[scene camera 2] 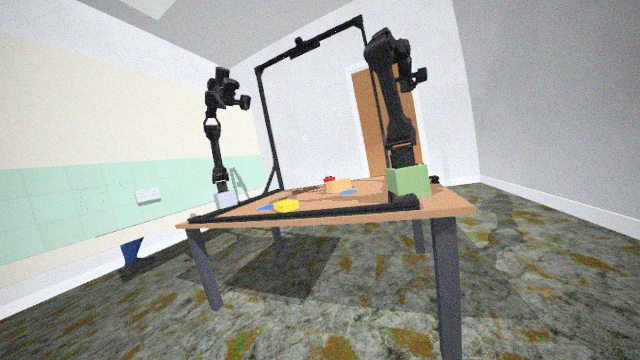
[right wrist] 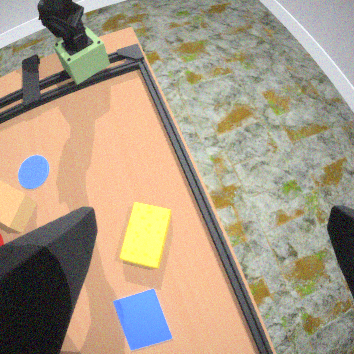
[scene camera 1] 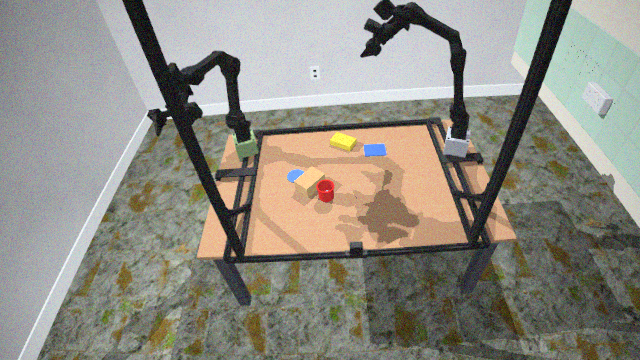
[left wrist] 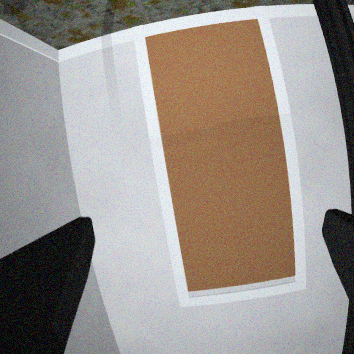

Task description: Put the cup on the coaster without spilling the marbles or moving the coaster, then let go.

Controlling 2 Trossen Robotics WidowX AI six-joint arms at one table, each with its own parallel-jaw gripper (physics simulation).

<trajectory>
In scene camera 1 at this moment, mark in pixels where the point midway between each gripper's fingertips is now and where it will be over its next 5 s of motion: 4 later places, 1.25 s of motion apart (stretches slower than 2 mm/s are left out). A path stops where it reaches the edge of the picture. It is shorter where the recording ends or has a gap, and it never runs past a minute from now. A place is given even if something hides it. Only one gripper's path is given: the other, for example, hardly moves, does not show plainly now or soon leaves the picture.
My left gripper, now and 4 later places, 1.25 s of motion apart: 168, 134; 184, 133; 229, 116; 249, 120; 251, 122
</trajectory>
